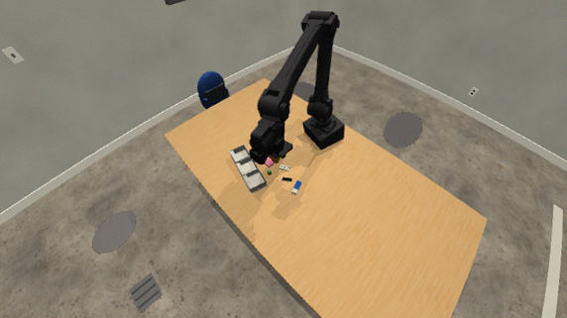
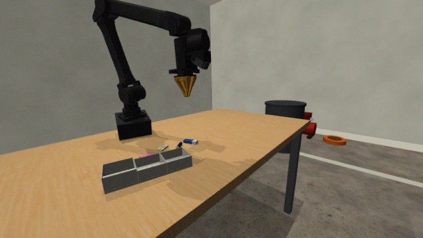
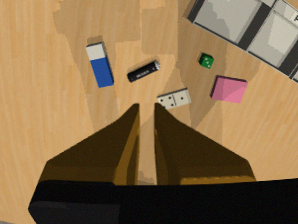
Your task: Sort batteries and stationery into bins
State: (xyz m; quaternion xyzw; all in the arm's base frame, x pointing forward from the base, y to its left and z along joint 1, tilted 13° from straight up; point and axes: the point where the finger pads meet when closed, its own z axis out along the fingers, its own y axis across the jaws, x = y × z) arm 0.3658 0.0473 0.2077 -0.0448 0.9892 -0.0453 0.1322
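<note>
Now: hand 1 cm short of the bin rack, 19 cm to the left of it and 21 cm above it. Also, from my hand: green ball: 4 cm behind, 9 cm to the right, 22 cm below; blue-and-white eraser: 5 cm behind, 6 cm to the left, 22 cm below; black battery: 6 cm behind, 22 cm below.
</note>
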